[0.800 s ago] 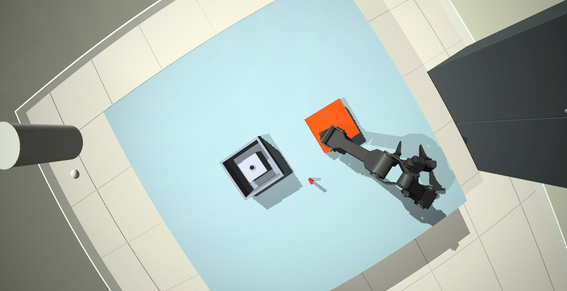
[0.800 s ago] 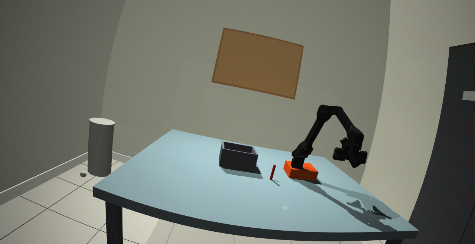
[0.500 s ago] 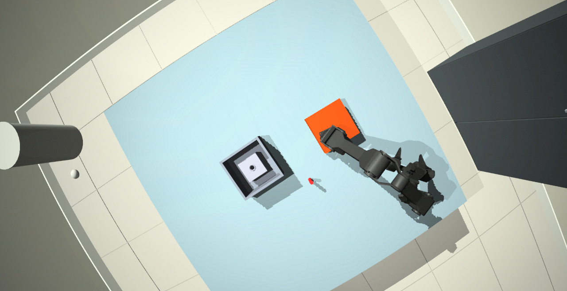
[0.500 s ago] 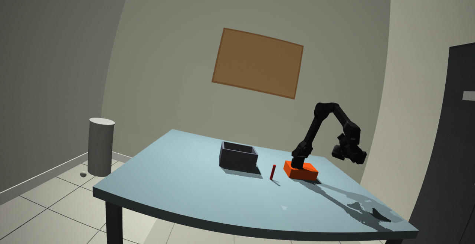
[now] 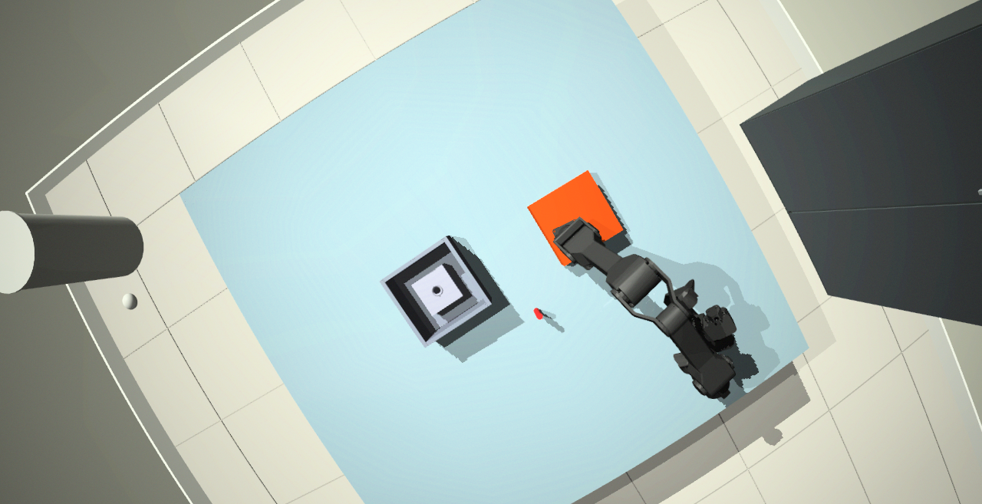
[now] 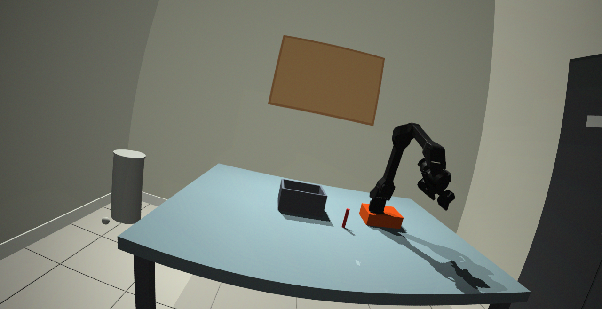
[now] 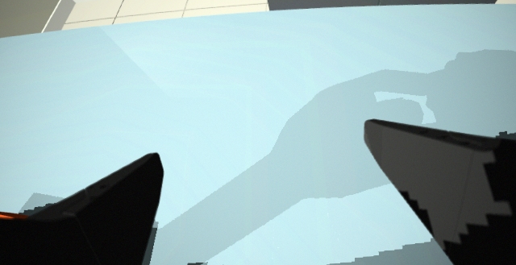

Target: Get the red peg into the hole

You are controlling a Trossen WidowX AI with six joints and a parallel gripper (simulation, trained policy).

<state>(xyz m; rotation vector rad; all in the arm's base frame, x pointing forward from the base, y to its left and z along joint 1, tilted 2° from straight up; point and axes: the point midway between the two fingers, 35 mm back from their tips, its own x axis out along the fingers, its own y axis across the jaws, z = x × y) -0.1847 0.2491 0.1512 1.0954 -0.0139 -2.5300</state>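
Now: gripper tip 35 cm short of the red peg, 10 cm to the left of it and 14 cm above it. Also, from my gripper tip: plate 55 cm ahead, 26 cm to the right, 13 cm below; dark box 55 cm ahead, 26 cm to the right, 15 cm below.
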